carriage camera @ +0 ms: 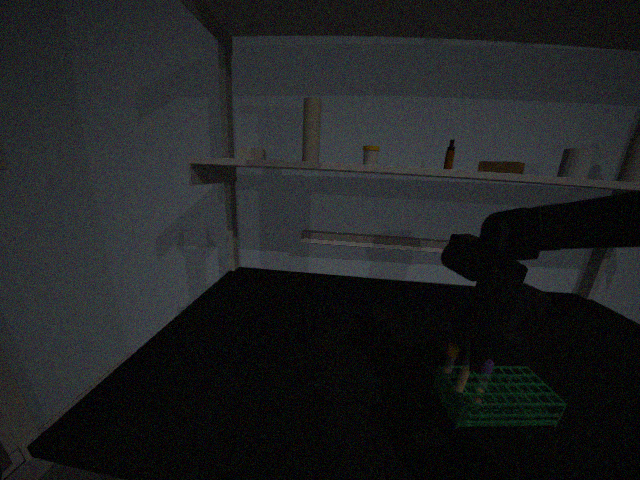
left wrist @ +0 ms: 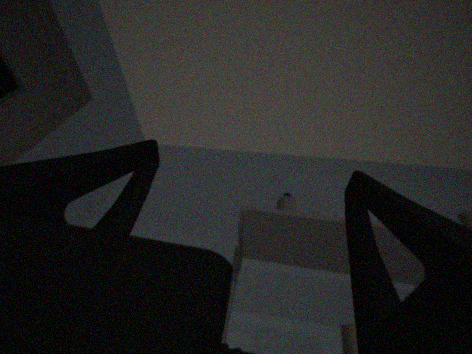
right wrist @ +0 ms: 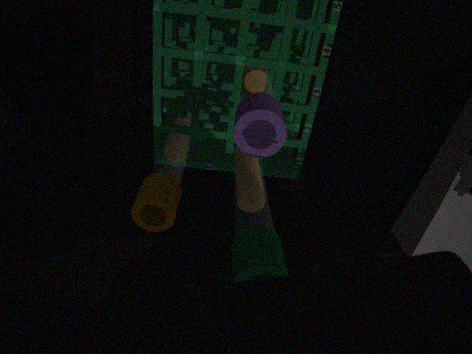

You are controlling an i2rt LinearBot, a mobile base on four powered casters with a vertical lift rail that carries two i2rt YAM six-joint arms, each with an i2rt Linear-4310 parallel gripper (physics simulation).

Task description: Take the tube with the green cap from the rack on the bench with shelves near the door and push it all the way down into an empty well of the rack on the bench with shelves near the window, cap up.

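Frame: origin at the left arm's base, x ahead, y left, z up, level; centimetres.
Where they show: left gripper, fingertip midpoint: [left wrist: 251, 165]; right gripper, fingertip midpoint: [carriage camera: 468, 366] [right wrist: 250, 198].
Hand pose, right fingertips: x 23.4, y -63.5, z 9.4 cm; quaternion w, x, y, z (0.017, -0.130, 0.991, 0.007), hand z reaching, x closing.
After its pixels a point has its place.
The green-capped tube [right wrist: 259, 254] {x 23.4, y -64.2, z 13.4 cm} shows its cap low in the right wrist view, with pale yellow contents above it in the picture. My right gripper [carriage camera: 471, 338] [right wrist: 250, 198] {x 23.4, y -63.5, z 9.4 cm} is shut on it at the cap; the fingers are lost in darkness. The tube stands raised at the green rack [carriage camera: 506, 424] {x 19.8, y -71.1, z -0.4 cm} [right wrist: 158, 75] {x 28.7, y -67.2, z 4.2 cm}; whether its bottom end is clear of the well cannot be told. A purple-capped tube [carriage camera: 488, 366] {x 22.8, y -66.6, z 10.1 cm} [right wrist: 260, 131] {x 23.6, y -67.2, z 10.5 cm} and an orange-capped tube [carriage camera: 452, 351] [right wrist: 156, 202] {x 27.4, y -63.6, z 10.4 cm} stand in the rack close by. My left gripper [left wrist: 251, 165] {x 2.1, y 0.3, z 44.0 cm} is open and empty, far from the rack. The other rack does not show.
The rack stands on the black bench top [carriage camera: 258, 361] {x 34.7, y -22.8, z -1.5 cm}. Behind it is a shelf [carriage camera: 403, 171] {x 53.3, y -57.0, z 43.0 cm} with a tall cylinder [carriage camera: 311, 131] {x 64.2, y -32.3, z 53.0 cm}, a yellow-lidded jar [carriage camera: 370, 155] {x 65.9, y -50.6, z 47.4 cm}, a brown bottle [carriage camera: 449, 156] {x 64.7, y -74.7, z 48.5 cm} and a box [carriage camera: 500, 166] {x 65.1, y -92.1, z 46.7 cm}. A wall [carriage camera: 103, 206] {x 105.6, y 72.4, z 20.8 cm} stands at the left.
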